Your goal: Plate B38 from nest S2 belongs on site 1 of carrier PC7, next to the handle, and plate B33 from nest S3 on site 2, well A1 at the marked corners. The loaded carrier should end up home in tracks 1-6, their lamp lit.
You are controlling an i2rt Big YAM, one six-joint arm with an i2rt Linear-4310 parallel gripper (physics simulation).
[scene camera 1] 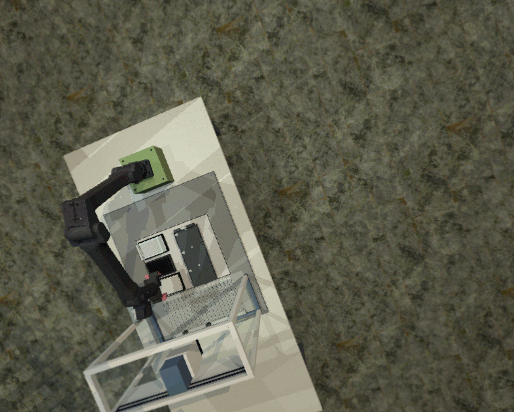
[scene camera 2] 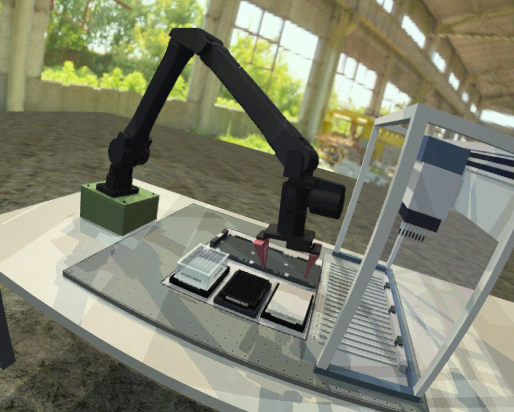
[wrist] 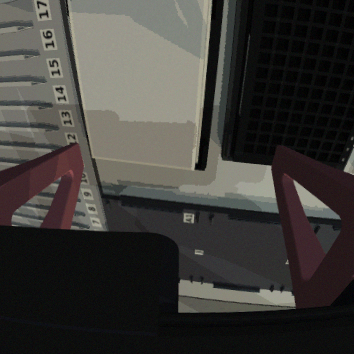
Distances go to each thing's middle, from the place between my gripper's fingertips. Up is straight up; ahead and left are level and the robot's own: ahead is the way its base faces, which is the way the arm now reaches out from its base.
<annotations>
My gripper is now 190 mm past the clear plate (scene camera 2: 201, 267), 30 mm to the left of it and 50 mm above it. Also, from my hand: long black carrier (scene camera 2: 241, 250) (80 mm behind, 180 mm to the left, 70 mm below).
</annotations>
